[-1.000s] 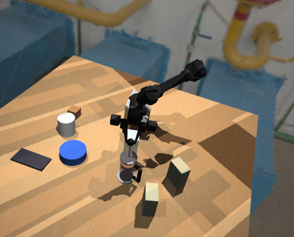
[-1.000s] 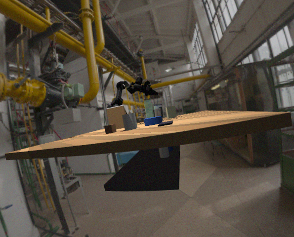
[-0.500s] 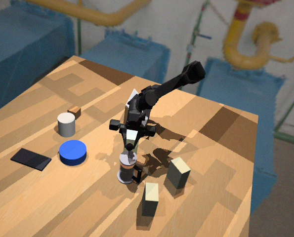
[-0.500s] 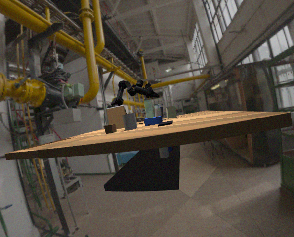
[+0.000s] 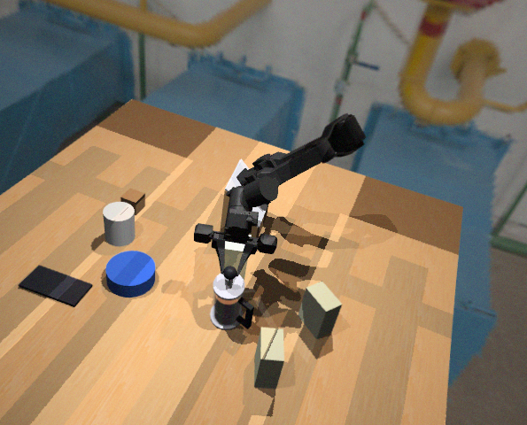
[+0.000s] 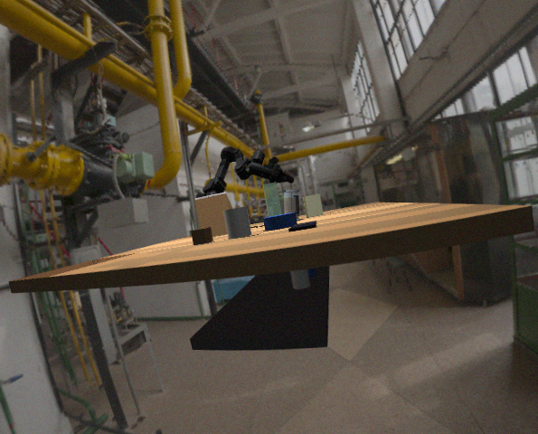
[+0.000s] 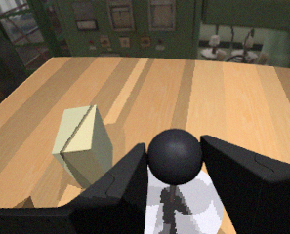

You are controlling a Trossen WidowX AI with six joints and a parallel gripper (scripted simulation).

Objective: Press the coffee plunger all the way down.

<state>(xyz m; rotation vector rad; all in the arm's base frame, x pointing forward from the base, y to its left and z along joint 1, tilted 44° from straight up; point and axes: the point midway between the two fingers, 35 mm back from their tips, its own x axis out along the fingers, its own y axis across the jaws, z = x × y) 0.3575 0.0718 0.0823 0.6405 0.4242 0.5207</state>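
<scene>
My gripper tip is now 20 mm past the coffee press, 10 mm to the right of it and 100 mm above it. The rest, counted from my gripper tip: flat black slab: 70 mm ahead, 420 mm to the right, 190 mm below.
</scene>
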